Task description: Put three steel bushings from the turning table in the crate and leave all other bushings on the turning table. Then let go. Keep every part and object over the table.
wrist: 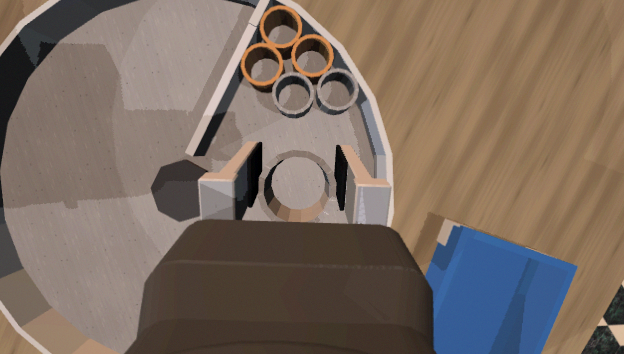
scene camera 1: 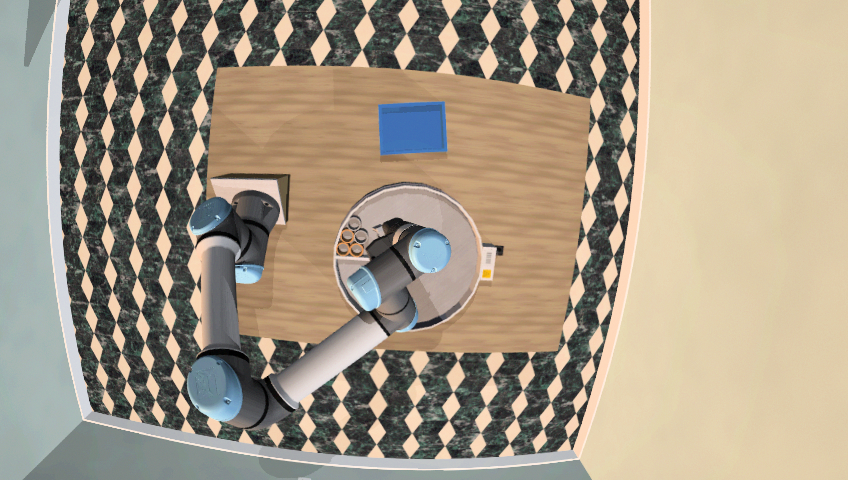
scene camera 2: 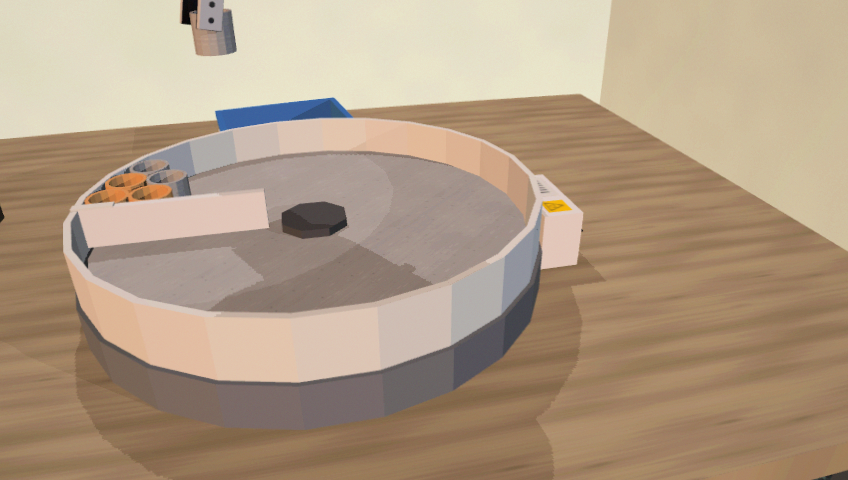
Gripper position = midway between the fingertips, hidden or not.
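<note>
The gripper point(wrist: 298, 163) is in sight, and so is a blue crate point(scene camera 1: 419, 127). You'd see that crate in the wrist view point(wrist: 484, 287) too.
</note>
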